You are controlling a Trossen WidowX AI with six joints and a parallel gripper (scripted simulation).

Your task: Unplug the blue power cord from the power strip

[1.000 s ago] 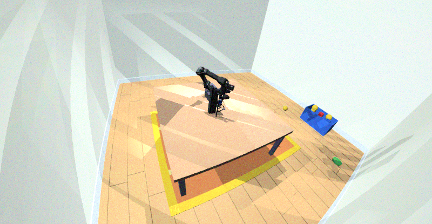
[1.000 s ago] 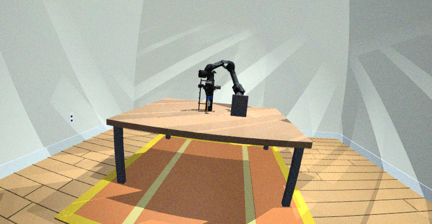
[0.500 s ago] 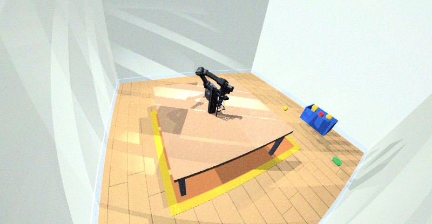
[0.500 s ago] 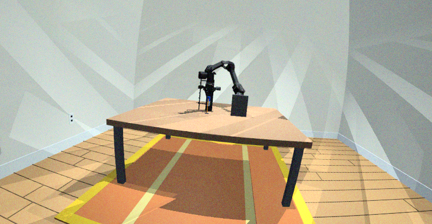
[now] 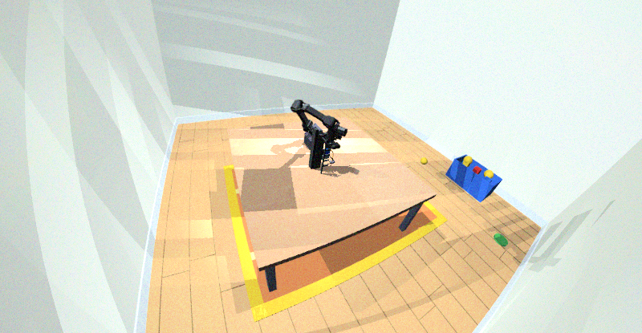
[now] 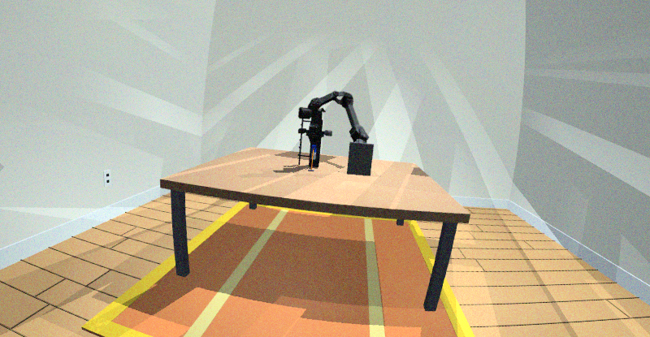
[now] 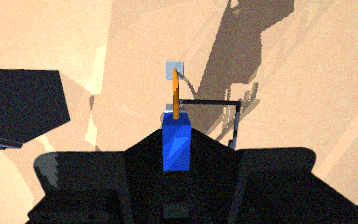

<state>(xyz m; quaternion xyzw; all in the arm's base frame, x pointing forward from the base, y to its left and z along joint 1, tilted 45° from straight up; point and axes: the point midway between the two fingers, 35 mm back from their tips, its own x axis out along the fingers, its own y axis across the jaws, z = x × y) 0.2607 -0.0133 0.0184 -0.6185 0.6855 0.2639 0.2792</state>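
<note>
The blue plug lies 3 cm to the right of my gripper tip. The rest, counted from my gripper tip: thin dark upright rod: 9 cm to the right, 8 cm ahead, 2 cm above.
</note>
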